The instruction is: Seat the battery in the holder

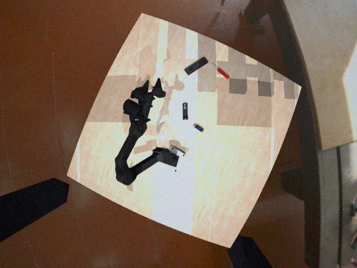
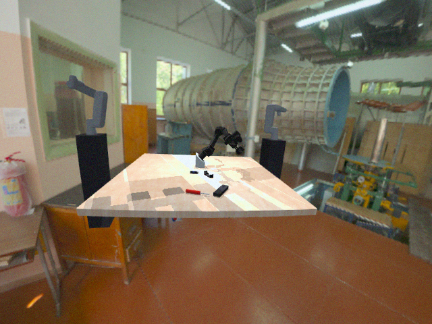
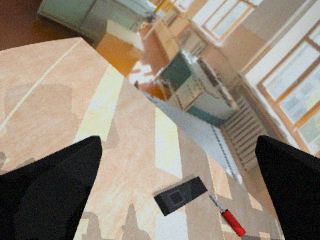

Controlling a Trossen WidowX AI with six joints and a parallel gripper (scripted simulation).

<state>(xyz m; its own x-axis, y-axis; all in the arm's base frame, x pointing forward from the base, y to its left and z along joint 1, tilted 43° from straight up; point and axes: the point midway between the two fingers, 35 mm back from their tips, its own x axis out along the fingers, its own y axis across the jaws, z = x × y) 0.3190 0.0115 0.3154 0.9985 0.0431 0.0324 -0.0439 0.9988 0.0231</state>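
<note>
Now: gripper tip 16 cm past the battery, 31 cm to the left of it and 23 cm above it. Round my gripper tip: red-handled screwdriver 25 cm ahead, 34 cm to the right, 23 cm below.
</note>
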